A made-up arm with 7 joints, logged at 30 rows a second.
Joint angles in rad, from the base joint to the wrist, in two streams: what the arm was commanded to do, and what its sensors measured. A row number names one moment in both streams.
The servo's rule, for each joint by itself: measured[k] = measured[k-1] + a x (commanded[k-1-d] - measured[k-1]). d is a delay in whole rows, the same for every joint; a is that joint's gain. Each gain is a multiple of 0.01, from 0.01 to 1. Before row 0 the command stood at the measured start. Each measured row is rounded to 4 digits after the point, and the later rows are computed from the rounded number. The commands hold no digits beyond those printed.
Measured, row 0:
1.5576, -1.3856, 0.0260, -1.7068, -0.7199, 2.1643, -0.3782
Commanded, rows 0 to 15:
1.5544, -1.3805, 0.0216, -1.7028, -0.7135, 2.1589, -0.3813
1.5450, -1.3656, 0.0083, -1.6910, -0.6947, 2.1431, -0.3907
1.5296, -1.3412, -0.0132, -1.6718, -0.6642, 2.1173, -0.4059
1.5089, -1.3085, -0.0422, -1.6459, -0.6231, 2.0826, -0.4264
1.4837, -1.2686, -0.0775, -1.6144, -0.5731, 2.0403, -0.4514
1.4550, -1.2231, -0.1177, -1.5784, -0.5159, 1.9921, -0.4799
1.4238, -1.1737, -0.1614, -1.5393, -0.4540, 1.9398, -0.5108
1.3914, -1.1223, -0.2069, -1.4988, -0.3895, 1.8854, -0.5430
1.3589, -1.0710, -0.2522, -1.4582, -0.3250, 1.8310, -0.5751
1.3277, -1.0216, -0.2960, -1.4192, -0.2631, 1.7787, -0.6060
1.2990, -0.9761, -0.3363, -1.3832, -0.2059, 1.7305, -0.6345
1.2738, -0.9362, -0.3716, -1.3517, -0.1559, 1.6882, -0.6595
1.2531, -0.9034, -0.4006, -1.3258, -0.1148, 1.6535, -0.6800
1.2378, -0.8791, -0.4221, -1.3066, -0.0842, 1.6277, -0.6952
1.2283, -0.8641, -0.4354, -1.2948, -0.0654, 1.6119, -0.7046
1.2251, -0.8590, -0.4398, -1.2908, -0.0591, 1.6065, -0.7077
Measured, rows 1 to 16:
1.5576, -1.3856, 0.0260, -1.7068, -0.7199, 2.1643, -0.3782
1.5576, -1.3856, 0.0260, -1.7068, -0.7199, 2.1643, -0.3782
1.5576, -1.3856, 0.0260, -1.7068, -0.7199, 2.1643, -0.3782
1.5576, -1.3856, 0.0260, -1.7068, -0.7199, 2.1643, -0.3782
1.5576, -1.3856, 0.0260, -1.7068, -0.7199, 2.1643, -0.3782
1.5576, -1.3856, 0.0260, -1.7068, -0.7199, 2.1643, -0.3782
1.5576, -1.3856, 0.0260, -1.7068, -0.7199, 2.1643, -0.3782
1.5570, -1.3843, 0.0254, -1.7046, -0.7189, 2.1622, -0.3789
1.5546, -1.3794, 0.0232, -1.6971, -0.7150, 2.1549, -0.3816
1.5496, -1.3695, 0.0185, -1.6832, -0.7069, 2.1406, -0.3872
1.5415, -1.3536, 0.0106, -1.6627, -0.6935, 2.1186, -0.3962
1.5299, -1.3315, -0.0009, -1.6361, -0.6742, 2.0888, -0.4089
1.5149, -1.3033, -0.0161, -1.6044, -0.6489, 2.0521, -0.4252
1.4967, -1.2696, -0.0350, -1.5686, -0.6177, 2.0094, -0.4449
1.4756, -1.2313, -0.0573, -1.5302, -0.5812, 1.9623, -0.4675
1.4523, -1.1896, -0.0826, -1.4906, -0.5402, 1.9124, -0.4922
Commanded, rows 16 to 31:
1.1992, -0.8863, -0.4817, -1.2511, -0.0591, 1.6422, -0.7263
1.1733, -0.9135, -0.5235, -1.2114, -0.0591, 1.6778, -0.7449
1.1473, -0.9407, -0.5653, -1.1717, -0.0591, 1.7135, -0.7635
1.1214, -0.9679, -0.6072, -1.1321, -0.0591, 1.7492, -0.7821
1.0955, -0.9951, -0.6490, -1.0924, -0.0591, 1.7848, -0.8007
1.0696, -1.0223, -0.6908, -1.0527, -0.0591, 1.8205, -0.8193
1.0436, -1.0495, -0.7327, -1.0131, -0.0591, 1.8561, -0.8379
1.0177, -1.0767, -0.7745, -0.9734, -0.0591, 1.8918, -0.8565
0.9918, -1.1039, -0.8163, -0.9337, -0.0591, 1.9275, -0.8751
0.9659, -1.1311, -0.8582, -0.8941, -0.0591, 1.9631, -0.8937
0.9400, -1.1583, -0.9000, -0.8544, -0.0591, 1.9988, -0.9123
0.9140, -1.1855, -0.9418, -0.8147, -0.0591, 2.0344, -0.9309
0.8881, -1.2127, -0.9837, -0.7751, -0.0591, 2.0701, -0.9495
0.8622, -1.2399, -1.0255, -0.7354, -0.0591, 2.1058, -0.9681
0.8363, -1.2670, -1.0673, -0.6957, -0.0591, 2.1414, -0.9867
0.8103, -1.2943, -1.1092, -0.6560, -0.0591, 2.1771, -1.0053
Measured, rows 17 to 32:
1.4274, -1.1459, -0.1103, -1.4513, -0.4959, 1.8616, -0.5184
1.4017, -1.1018, -0.1397, -1.4138, -0.4495, 1.8118, -0.5451
1.3761, -1.0587, -0.1698, -1.3796, -0.4025, 1.7648, -0.5714
1.3515, -1.0183, -0.1998, -1.3500, -0.3565, 1.7225, -0.5964
1.3288, -0.9821, -0.2287, -1.3261, -0.3129, 1.6865, -0.6191
1.3087, -0.9514, -0.2556, -1.3089, -0.2733, 1.6582, -0.6388
1.2920, -0.9274, -0.2795, -1.2989, -0.2390, 1.6386, -0.6546
1.2734, -0.9167, -0.3058, -1.2726, -0.2102, 1.6400, -0.6711
1.2534, -0.9159, -0.3341, -1.2389, -0.1860, 1.6544, -0.6881
1.2322, -0.9223, -0.3642, -1.2019, -0.1657, 1.6769, -0.7054
1.2100, -0.9342, -0.3958, -1.1635, -0.1486, 1.7044, -0.7230
1.1871, -0.9500, -0.4287, -1.1244, -0.1343, 1.7350, -0.7409
1.1636, -0.9688, -0.4628, -1.0850, -0.1223, 1.7675, -0.7589
1.1396, -0.9898, -0.4979, -1.0455, -0.1122, 1.8012, -0.7771
1.1152, -1.0124, -0.5339, -1.0058, -0.1037, 1.8356, -0.7954
1.0905, -1.0362, -0.5706, -0.9661, -0.0966, 1.8705, -0.8137

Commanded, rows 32 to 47:
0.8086, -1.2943, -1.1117, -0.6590, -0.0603, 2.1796, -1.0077
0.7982, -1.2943, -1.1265, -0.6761, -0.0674, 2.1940, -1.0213
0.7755, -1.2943, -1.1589, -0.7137, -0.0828, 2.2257, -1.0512
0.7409, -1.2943, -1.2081, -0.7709, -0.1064, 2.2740, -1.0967
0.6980, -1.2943, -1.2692, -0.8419, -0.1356, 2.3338, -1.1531
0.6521, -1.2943, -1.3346, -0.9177, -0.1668, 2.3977, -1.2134
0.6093, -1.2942, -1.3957, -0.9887, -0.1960, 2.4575, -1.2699
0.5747, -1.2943, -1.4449, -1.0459, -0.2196, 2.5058, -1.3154
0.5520, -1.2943, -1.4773, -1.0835, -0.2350, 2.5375, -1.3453
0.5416, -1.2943, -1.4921, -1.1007, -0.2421, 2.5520, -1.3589
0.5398, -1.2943, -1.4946, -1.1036, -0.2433, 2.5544, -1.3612
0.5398, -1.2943, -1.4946, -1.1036, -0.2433, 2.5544, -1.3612
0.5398, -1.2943, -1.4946, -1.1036, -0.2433, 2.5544, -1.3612
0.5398, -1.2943, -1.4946, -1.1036, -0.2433, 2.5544, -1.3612
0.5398, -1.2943, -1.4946, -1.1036, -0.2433, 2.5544, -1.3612
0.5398, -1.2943, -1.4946, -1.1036, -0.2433, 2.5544, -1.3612
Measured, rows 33 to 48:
1.0656, -1.0609, -0.6080, -0.9265, -0.0906, 1.9057, -0.8321
1.0405, -1.0862, -0.6460, -0.8868, -0.0856, 1.9411, -0.8505
1.0152, -1.1120, -0.6845, -0.8471, -0.0814, 1.9766, -0.8690
0.9898, -1.1382, -0.7234, -0.8075, -0.0778, 2.0121, -0.8875
0.9643, -1.1646, -0.7627, -0.7678, -0.0748, 2.0477, -0.9060
0.9387, -1.1912, -0.8023, -0.7281, -0.0723, 2.0833, -0.9246
0.9130, -1.2180, -0.8422, -0.6884, -0.0702, 2.1189, -0.9432
0.8921, -1.2378, -0.8772, -0.6722, -0.0686, 2.1420, -0.9580
0.8733, -1.2525, -0.9096, -0.6743, -0.0684, 2.1618, -0.9726
0.8537, -1.2634, -0.9420, -0.6960, -0.0707, 2.1861, -0.9907
0.8311, -1.2714, -0.9766, -0.7372, -0.0764, 2.2195, -1.0151
0.8045, -1.2774, -1.0146, -0.7948, -0.0859, 2.2629, -1.0468
0.7740, -1.2818, -1.0562, -0.8624, -0.0988, 2.3141, -1.0851
0.7411, -1.2850, -1.1003, -0.9319, -0.1144, 2.3686, -1.1276
0.7078, -1.2874, -1.1451, -0.9946, -0.1312, 2.4207, -1.1708
0.6766, -1.2892, -1.1883, -1.0435, -0.1478, 2.4651, -1.2109

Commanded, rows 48 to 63:
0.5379, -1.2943, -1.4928, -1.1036, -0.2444, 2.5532, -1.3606
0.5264, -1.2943, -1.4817, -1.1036, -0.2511, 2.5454, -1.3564
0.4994, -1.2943, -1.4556, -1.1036, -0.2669, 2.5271, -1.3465
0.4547, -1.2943, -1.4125, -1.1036, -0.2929, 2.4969, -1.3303
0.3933, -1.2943, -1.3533, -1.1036, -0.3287, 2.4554, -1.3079
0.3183, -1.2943, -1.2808, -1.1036, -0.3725, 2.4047, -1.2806
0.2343, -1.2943, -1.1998, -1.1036, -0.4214, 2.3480, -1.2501
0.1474, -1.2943, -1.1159, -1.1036, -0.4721, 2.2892, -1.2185
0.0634, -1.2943, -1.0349, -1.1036, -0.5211, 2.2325, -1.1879
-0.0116, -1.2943, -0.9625, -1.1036, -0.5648, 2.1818, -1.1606
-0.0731, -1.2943, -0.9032, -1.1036, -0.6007, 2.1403, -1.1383
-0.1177, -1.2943, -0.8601, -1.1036, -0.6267, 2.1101, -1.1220
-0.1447, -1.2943, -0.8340, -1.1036, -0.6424, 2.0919, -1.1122
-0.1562, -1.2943, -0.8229, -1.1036, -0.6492, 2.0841, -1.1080
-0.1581, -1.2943, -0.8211, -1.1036, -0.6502, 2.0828, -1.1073
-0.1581, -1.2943, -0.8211, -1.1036, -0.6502, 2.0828, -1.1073
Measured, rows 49 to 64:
0.6496, -1.2905, -1.2278, -1.0750, -0.1629, 2.4981, -1.2449
0.6276, -1.2915, -1.2625, -1.0907, -0.1758, 2.5195, -1.2716
0.6100, -1.2922, -1.2927, -1.0978, -0.1866, 2.5328, -1.2922
0.5960, -1.2927, -1.3189, -1.1010, -0.1957, 2.5410, -1.3081
0.5848, -1.2931, -1.3417, -1.1024, -0.2033, 2.5461, -1.3203
0.5758, -1.2934, -1.3616, -1.1031, -0.2097, 2.5493, -1.3297
0.5686, -1.2936, -1.3789, -1.1034, -0.2151, 2.5512, -1.3369
0.5625, -1.2938, -1.3937, -1.1035, -0.2198, 2.5520, -1.3424
0.5553, -1.2939, -1.4051, -1.1036, -0.2248, 2.5495, -1.3456
0.5441, -1.2940, -1.4117, -1.1036, -0.2315, 2.5410, -1.3458
0.5262, -1.2941, -1.4118, -1.1036, -0.2413, 2.5242, -1.3422
0.4996, -1.2942, -1.4042, -1.1036, -0.2553, 2.4981, -1.3343
0.4633, -1.2942, -1.3882, -1.1036, -0.2741, 2.4626, -1.3219
0.4175, -1.2942, -1.3637, -1.1036, -0.2977, 2.4191, -1.3054
0.3635, -1.2942, -1.3315, -1.1036, -0.3256, 2.3697, -1.2854
0.3035, -1.2942, -1.2929, -1.1036, -0.3569, 2.3176, -1.2630

